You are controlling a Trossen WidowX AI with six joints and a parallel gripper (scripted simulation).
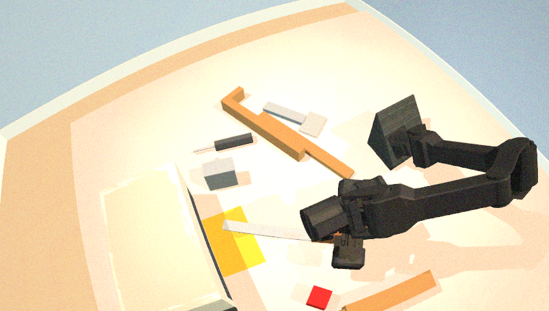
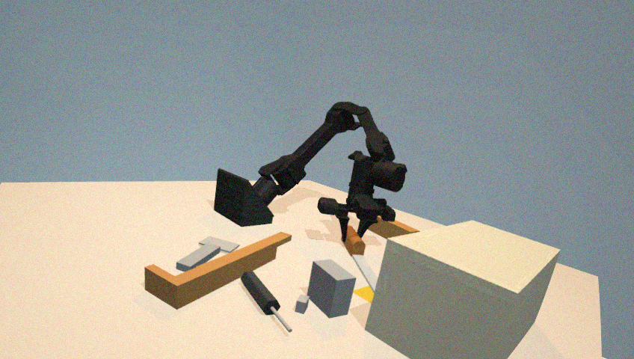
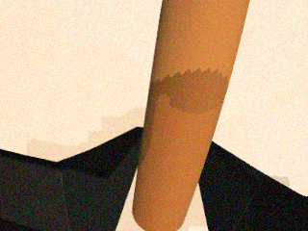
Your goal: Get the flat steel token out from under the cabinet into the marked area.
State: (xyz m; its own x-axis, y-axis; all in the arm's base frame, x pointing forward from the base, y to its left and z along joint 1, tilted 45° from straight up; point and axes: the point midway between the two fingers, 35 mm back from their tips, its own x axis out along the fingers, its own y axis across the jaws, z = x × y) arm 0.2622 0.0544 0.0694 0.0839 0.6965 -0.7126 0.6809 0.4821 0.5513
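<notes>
The long orange bar lies 80 mm behind my gripper tip and 260 mm to the right of it. Also, from my gripper tip: red piece 130 mm ahead, 80 mm to the left, 10 mm above; then small grey cube 120 mm ahead, 330 mm to the right; then grey block 140 mm ahead, 290 mm to the right, 20 mm above.
</notes>
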